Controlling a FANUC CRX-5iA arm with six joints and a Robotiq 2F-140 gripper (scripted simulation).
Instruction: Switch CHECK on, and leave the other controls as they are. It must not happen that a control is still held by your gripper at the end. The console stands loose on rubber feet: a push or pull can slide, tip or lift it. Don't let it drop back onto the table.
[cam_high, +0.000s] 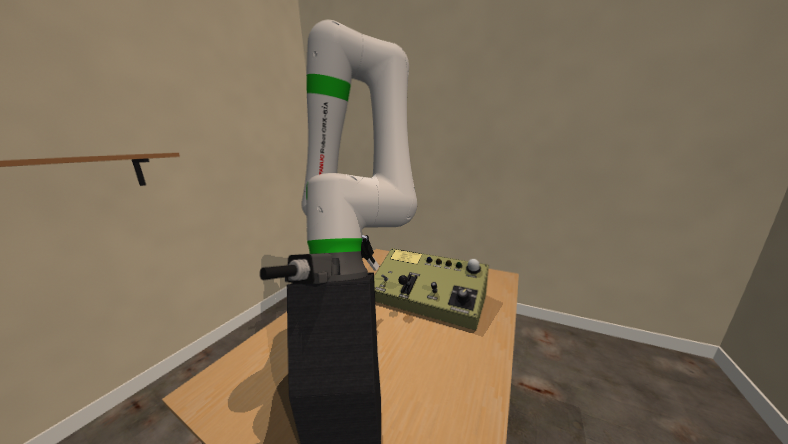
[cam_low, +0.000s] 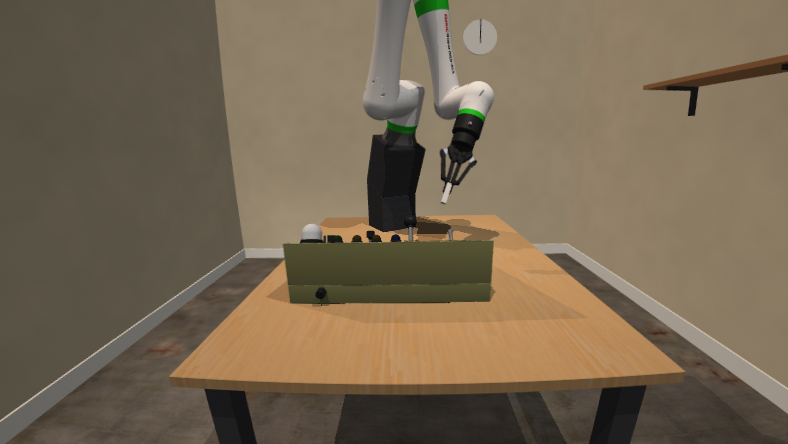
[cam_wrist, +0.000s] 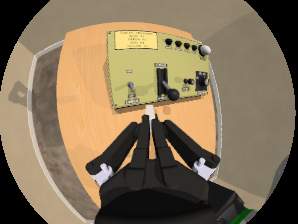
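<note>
My gripper is now 120 mm above the toggle, 100 mm short of it and 10 mm to the right of it. The rest, counted from my hand: black lever 110 mm to the right, 100 mm below, 90 mm ahead; console 160 mm to the right, 150 mm ahead, 140 mm below.
</note>
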